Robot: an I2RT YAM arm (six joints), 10 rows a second.
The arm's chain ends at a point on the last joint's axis. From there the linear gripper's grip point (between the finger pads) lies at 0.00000 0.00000 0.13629 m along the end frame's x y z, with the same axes.
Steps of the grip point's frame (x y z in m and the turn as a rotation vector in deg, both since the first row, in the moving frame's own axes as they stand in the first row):
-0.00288 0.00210 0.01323 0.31 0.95 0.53
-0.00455 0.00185 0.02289 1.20 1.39 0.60
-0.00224 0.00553 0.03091 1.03 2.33 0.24
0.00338 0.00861 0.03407 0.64 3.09 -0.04
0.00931 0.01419 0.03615 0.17 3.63 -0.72
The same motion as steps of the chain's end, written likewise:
-0.00514 0.00283 0.01325 0.31 0.95 0.53
-0.00787 0.00469 0.02296 1.20 1.39 0.60
-0.00779 0.00797 0.03104 1.03 2.33 0.24
-0.00397 0.01013 0.03428 0.64 3.09 -0.04
0.00068 0.01465 0.03642 0.17 3.63 -0.72

